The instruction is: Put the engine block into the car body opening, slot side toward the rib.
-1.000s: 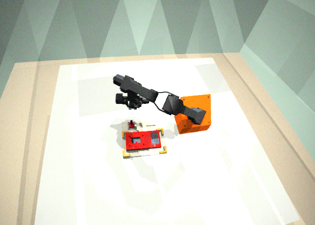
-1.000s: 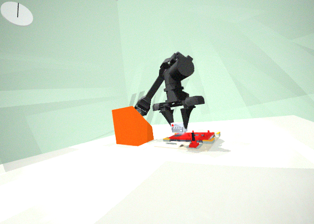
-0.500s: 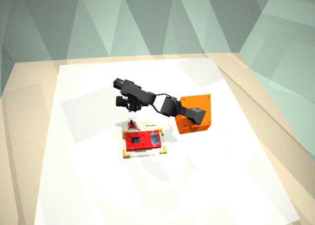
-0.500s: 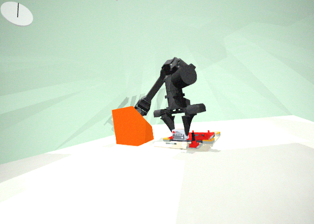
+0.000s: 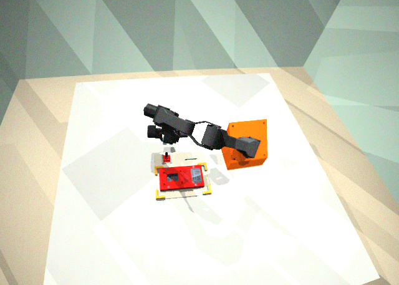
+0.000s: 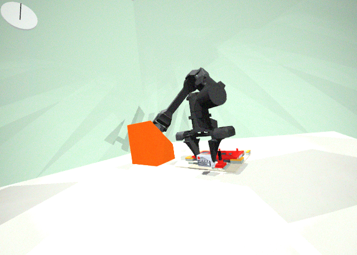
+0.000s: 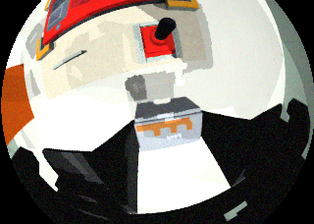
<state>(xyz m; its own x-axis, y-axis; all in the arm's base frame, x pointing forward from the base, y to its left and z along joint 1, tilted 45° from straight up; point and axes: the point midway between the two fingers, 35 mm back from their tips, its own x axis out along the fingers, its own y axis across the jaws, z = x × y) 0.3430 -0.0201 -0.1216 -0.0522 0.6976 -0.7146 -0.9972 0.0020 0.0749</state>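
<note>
Now: the black post 1 cm ahead of my gripper tip, 8 cm to the left of it and 1 cm below it. Also, from my gripper tip: engine block: right at my gripper tip.
</note>
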